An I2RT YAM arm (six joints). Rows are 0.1 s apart.
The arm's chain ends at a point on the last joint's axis. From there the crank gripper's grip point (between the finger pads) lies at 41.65 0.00 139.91 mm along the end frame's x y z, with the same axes.
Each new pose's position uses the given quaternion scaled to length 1; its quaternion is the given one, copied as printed.
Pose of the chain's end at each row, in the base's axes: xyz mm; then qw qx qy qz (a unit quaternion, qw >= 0):
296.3 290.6 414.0 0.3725 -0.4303 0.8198 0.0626
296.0 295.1 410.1 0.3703 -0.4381 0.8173 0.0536
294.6 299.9 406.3 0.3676 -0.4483 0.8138 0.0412
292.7 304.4 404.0 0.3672 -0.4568 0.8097 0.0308
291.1 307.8 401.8 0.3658 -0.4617 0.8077 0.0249
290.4 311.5 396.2 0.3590 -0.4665 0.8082 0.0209
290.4 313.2 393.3 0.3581 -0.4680 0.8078 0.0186
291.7 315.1 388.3 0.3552 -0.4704 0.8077 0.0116
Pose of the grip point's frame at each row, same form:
359.6 322.4 286.3 0.3725 -0.4303 0.8198 0.0626
359.9 324.6 282.2 0.3703 -0.4381 0.8173 0.0536
359.5 326.3 278.2 0.3676 -0.4483 0.8138 0.0412
358.9 328.4 276.1 0.3672 -0.4568 0.8097 0.0308
357.8 330.4 273.9 0.3658 -0.4617 0.8077 0.0249
356.1 332.3 267.5 0.3590 -0.4665 0.8082 0.0209
356.2 333.4 264.5 0.3581 -0.4680 0.8078 0.0186
357.7 333.2 259.4 0.3552 -0.4704 0.8077 0.0116

